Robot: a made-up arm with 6 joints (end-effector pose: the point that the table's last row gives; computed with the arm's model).
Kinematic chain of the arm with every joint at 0, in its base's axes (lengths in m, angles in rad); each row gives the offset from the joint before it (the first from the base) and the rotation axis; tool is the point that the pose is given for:
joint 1: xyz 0 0 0.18 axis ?
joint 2: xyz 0 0 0 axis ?
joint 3: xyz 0 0 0.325 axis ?
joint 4: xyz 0 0 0 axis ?
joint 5: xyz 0.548 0 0 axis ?
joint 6: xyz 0 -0.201 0 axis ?
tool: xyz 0 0 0
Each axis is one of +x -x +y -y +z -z.
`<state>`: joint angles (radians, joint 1 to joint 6).
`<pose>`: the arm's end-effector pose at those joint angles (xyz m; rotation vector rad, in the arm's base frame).
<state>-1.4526 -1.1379 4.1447 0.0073 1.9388 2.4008</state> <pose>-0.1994 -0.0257 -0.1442 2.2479 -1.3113 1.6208</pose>
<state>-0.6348 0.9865 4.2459 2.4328 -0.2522 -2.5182</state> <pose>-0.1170 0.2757 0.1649 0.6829 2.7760 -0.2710</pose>
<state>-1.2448 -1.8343 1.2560 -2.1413 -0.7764 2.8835</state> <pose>-0.1701 0.8423 0.2924 1.7402 1.4322 0.2566</pose>
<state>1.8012 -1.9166 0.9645 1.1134 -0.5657 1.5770</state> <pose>0.2878 -0.8381 0.0367 0.0501 -0.5277 -0.6988</pose>
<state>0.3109 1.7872 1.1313 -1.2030 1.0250 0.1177</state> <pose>0.6289 0.1262 -0.3726 0.7165 -0.1533 -0.6148</pose>
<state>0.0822 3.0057 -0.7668 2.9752 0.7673 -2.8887</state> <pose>-0.4330 0.1632 0.1544 -0.1254 -1.7596 0.0278</pose>
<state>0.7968 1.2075 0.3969 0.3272 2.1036 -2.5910</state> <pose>0.6451 0.3877 -0.0571 -2.1526 -0.8865 -2.0336</pose>
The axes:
joint 1: +z
joint 2: +y
joint 3: -y
joint 4: -x
joint 5: -y
joint 6: -x

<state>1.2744 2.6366 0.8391 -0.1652 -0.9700 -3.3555</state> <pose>0.1902 -0.0561 -0.6310 0.5402 -0.0138 -2.0214</pose>
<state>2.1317 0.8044 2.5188 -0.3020 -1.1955 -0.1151</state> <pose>0.0482 0.2840 0.9563 0.6554 -0.1448 2.4031</pose>
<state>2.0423 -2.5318 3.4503 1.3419 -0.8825 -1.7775</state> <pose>-0.1389 0.3729 -0.0620 -0.1045 0.3841 1.0733</pose>
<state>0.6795 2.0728 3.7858 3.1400 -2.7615 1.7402</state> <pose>0.0347 0.2864 0.5660 0.4032 1.6116 -0.7372</pose>
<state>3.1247 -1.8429 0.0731 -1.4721 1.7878 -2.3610</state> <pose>0.3105 0.0146 0.6760 -0.5200 -0.1410 1.5533</pose>
